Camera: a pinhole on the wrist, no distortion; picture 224 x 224 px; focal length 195.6 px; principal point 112.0 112.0 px. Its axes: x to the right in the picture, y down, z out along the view. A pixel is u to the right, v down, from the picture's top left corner.
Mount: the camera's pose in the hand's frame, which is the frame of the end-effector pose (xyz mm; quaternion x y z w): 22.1 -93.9 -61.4 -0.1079 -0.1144 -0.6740 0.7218
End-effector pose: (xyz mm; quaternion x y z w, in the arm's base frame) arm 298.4 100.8 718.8 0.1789 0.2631 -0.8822 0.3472
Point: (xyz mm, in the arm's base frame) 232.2 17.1 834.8
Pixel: 120.8 123.8
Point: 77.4 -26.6 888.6
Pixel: 212.7 190.8
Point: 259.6 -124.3 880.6
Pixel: 90.8 139.7
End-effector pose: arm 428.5 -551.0 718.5 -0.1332 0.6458 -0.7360 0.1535
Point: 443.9 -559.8 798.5
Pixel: 132.0 40.8
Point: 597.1 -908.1 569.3
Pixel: 55.3 106.2
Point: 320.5 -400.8 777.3
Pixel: behind the camera
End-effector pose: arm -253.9 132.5 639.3 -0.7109 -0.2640 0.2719 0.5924
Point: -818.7 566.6 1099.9
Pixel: outside the picture
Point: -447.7 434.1 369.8
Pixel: 58.4 145.9
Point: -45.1 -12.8 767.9
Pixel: behind the camera
